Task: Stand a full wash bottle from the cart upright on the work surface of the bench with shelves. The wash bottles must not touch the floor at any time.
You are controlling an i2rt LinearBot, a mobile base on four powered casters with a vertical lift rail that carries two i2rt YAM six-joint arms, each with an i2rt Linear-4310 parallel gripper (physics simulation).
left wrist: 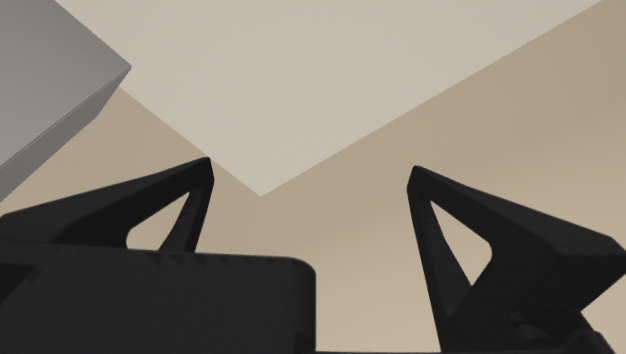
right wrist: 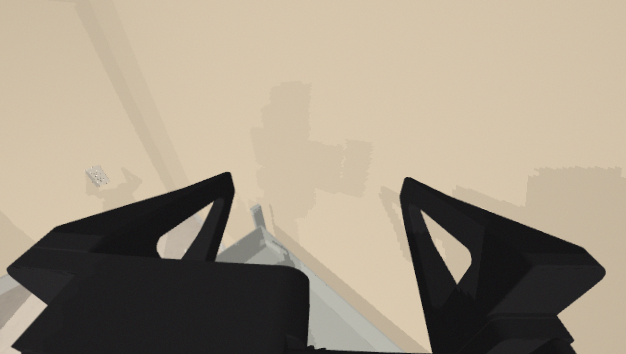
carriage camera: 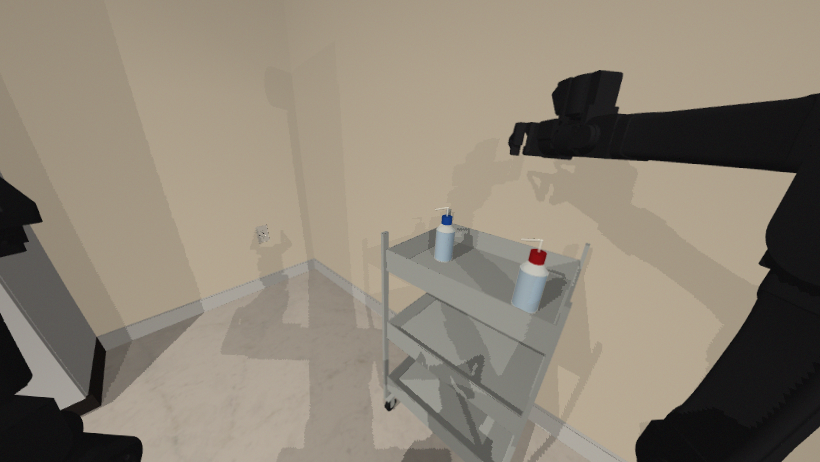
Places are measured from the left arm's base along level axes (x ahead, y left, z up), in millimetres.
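Pixels of known places: left gripper, fingertip midpoint: [left wrist: 311, 172]; right gripper, fingertip midpoint: [right wrist: 316, 184] [carriage camera: 527, 142].
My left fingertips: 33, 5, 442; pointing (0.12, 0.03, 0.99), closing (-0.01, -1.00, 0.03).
Note:
Ahead of a thing's pixels: the offset from my left fingertips to its top centre, as dx, dy, dz. "spot": to the spot under its first point.
A wash bottle with a blue cap @(+559, -446, -210) [carriage camera: 444, 243] and a larger-looking one with a red cap @(+327, -608, -210) [carriage camera: 529, 286] stand upright on the top tray of the grey cart [carriage camera: 385, 286]. Both have pale blue bodies and white spouts. In the right wrist view a corner of the cart [right wrist: 340, 320] shows between and below the fingers. My right gripper [carriage camera: 513, 139] [right wrist: 316, 184] is open and empty, above the cart and the bottles. My left gripper [left wrist: 311, 172] is open and empty, pointing at the upper walls; part of its arm shows at the carriage view's left edge. The bench with shelves cannot be made out for certain.
A grey and white cabinet-like unit [carriage camera: 54, 298] with a dark base stands at the left. A grey box-shaped corner @(spot: +323, +936, +766) [left wrist: 55, 75] shows high at the left in the left wrist view. Walls meet behind the cart, with a socket @(+1324, +626, -589) [carriage camera: 262, 234] [right wrist: 97, 176] low on one wall.

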